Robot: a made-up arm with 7 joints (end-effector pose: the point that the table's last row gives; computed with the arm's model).
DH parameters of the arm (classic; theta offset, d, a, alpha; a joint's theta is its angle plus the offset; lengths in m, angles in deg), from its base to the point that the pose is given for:
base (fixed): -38.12 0 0.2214 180
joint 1: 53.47 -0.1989 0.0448 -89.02
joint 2: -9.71 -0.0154 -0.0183 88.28
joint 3: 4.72 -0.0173 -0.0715 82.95
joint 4: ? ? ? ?
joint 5: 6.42 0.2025 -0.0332 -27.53
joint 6: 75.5 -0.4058 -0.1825 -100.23
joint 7: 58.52 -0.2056 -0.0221 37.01
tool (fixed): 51.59 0.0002 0 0
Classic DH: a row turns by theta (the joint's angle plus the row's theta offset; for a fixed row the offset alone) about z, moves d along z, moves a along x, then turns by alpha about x.
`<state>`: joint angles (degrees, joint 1 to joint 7).
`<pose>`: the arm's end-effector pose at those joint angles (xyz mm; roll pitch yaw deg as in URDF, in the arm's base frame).
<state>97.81 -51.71 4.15 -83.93 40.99 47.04 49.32</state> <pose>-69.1 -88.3 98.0 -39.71 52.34 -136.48</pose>
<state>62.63 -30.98 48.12 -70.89 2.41 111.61 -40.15</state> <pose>-42.4 -193.7 344.5 -149.76 3.34 -112.36</pose>
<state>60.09 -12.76 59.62 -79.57 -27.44 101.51 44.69</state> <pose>-8.3 -246.2 340.6 -102.45 16.41 -153.06</pose>
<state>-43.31 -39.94 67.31 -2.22 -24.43 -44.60 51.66</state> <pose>632.3 -211.8 82.7 78.58 -30.38 -53.76</pose>
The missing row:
joint 4: 79.57 0.0161 -0.0151 -94.72
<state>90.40 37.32 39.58 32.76 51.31 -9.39 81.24</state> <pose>56.1 -363.0 -122.6 57.19 -9.70 -115.07</pose>
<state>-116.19 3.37 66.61 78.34 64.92 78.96 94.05</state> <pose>-16.0 -153.6 48.2 131.45 -16.13 151.18</pose>
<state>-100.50 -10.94 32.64 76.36 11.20 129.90 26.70</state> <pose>114.0 -198.7 39.4 81.01 47.71 157.29</pose>
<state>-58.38 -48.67 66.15 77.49 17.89 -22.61 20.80</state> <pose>479.2 97.1 -38.0 25.41 77.05 -115.15</pose>
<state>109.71 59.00 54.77 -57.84 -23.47 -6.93 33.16</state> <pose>-180.6 -340.6 359.6 -87.49 -31.77 -96.69</pose>
